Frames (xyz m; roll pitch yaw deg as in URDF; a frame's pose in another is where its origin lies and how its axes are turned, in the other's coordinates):
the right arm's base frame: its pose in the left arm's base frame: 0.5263 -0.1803 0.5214 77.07 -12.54 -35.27
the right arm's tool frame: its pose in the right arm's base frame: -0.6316 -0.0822 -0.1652 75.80 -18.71 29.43
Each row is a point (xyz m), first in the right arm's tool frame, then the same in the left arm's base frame.
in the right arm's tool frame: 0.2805 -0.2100 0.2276
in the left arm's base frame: 0.4837 0.0614 0.2681
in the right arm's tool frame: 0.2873 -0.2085 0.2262
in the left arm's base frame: 0.4851 0.0578 0.2741
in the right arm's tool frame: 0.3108 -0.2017 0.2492
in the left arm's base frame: 0.4947 0.0256 0.2754
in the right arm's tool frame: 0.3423 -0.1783 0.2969
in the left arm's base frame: 0.4991 -0.0355 0.2678
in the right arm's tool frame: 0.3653 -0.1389 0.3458
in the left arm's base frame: 0.4860 -0.1001 0.2563
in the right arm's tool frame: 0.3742 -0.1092 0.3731
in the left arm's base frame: 0.4703 -0.1375 0.2485
